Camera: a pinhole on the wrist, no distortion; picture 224 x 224 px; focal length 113.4 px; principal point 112.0 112.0 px. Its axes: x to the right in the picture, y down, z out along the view. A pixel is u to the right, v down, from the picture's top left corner.
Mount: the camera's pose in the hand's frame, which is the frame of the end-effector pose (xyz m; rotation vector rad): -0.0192 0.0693 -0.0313 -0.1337 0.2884 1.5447
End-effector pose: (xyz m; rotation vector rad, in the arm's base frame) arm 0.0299 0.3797 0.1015 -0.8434 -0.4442 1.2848
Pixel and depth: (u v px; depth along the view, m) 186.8 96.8 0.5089
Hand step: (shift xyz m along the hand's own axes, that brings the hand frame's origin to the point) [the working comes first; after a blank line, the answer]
In the camera's frame: 0.3357 -0.0682 0.5089

0.0995 0.5258 0.3608
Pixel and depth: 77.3 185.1 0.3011
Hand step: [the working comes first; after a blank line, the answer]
In the camera's frame: -0.0921 0.1941 0.3011

-0.1825 0.0656 0.3006
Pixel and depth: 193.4 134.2 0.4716
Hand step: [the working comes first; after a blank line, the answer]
In the camera's frame: 0.3385 0.0923 0.4716

-0.0639 0.5231 0.3396
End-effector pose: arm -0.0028 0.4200 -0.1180 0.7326 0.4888 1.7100
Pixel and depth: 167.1 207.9 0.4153
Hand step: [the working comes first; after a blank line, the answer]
In the camera's frame: 0.2018 0.3512 0.4153

-0.3272 0.3835 0.3468
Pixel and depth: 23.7 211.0 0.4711
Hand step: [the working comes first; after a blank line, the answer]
In the camera's frame: -0.3668 0.4113 0.4711

-0.3820 -0.1482 0.5575
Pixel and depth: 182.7 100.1 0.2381
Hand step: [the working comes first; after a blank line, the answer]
In the camera's frame: 0.1484 -0.0250 0.2381

0.0295 0.2748 0.1551
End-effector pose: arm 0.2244 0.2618 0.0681 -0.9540 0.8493 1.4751
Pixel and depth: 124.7 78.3 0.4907
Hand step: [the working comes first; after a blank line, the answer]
In the camera's frame: 0.0550 -0.1458 0.4907

0.1747 0.2483 0.4108
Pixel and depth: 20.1 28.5 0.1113
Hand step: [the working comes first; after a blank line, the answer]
In the camera's frame: -0.0902 -0.0820 0.1113

0.0733 0.0096 0.0917
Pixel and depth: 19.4 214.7 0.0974
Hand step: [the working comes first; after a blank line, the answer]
In the camera's frame: -0.0795 0.0882 0.0974

-0.0974 0.0209 0.0917
